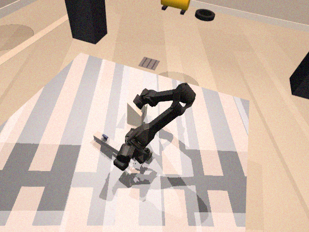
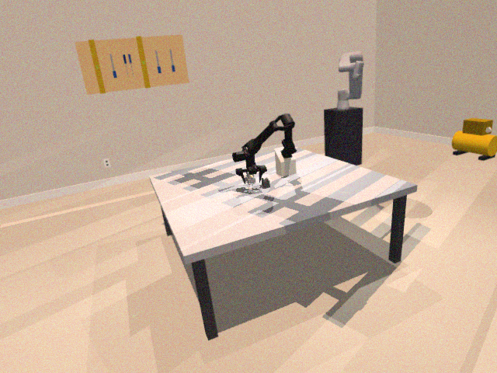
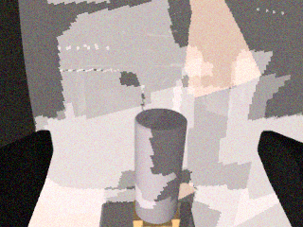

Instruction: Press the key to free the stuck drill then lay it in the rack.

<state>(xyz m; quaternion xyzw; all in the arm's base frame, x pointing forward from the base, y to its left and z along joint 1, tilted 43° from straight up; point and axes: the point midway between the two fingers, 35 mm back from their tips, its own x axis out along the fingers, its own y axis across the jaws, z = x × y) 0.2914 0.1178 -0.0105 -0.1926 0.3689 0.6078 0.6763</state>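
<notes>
My gripper tip is now 10 mm past the drill, 40 mm to the left of it and 30 mm below it. Also, from my gripper tip: pale grey fixture block: 40 mm behind, 130 mm to the right, 20 mm above; small blue key: 50 mm behind, 160 mm to the right, 40 mm above; dark grey block: 70 mm behind, 50 mm to the left.
</notes>
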